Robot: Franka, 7 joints.
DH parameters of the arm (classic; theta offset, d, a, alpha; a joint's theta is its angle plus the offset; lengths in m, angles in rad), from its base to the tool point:
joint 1: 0 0.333 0 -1.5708
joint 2: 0 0 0 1.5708
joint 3: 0 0.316 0.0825 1.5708
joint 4: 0 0 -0.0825 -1.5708
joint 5: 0 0.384 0 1.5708
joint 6: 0 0 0.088 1.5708
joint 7: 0 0.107 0 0
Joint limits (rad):
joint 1: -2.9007..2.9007
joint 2: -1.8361..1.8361
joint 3: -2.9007..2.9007
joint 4: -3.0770..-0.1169
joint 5: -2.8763..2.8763
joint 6: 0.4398..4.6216
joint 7: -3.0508..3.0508
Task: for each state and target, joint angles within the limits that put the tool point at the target. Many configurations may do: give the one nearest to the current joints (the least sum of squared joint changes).
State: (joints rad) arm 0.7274 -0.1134 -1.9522 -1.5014 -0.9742 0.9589 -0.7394
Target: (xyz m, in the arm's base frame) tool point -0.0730 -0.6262 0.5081
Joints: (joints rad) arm 0.7939 -0.5300 -2.0704 -1.4087 -1.0535 1.2129 -0.7394
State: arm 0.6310 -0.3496 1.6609 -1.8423 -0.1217 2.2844 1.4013
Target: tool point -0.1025 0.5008 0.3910
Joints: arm 0.3584 -0.3202 1.3984 -2.2343 -0.1381 2.1394 1.4013
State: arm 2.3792 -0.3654 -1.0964 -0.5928 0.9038 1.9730 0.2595
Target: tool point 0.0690 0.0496 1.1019
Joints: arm 2.3714 -0.2916 -0.8712 -0.2871 0.9656 1.2972 0.2595
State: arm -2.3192 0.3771 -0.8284 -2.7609 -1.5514 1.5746 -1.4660
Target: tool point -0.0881 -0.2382 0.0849
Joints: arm -1.6688 0.4040 0.0306 -2.8098 -1.5371 1.8874 -1.4660
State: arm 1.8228 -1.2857 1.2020 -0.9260 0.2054 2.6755 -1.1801
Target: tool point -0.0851 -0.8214 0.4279
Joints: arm 2.0305 -1.5795 1.3574 -0.9766 0.1986 2.6514 -1.1801
